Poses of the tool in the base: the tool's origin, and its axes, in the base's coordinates. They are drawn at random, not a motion.
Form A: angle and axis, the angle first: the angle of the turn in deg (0 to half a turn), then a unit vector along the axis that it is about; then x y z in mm.
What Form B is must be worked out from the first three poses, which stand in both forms.
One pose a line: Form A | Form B
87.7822, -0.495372, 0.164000, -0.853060, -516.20, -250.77, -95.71 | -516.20, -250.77, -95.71, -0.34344, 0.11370, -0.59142, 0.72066
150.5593, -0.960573, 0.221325, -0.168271, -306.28, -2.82, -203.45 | -306.28, -2.82, -203.45, -0.92904, 0.21406, -0.16275, 0.25410
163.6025, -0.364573, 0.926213, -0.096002, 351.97, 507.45, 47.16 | 351.97, 507.45, 47.16, -0.36085, 0.91675, -0.09502, 0.14261
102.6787, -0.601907, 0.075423, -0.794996, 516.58, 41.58, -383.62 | 516.58, 41.58, -383.62, -0.47001, 0.05889, -0.62078, 0.62471
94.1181, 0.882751, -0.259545, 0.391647, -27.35, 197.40, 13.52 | -27.35, 197.40, 13.52, 0.64622, -0.19000, 0.28671, 0.68124
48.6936, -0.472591, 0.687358, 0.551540, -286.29, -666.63, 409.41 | -286.29, -666.63, 409.41, -0.19483, 0.28337, 0.22738, 0.91107
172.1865, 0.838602, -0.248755, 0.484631, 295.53, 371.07, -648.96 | 295.53, 371.07, -648.96, 0.83665, -0.24818, 0.48350, 0.06813
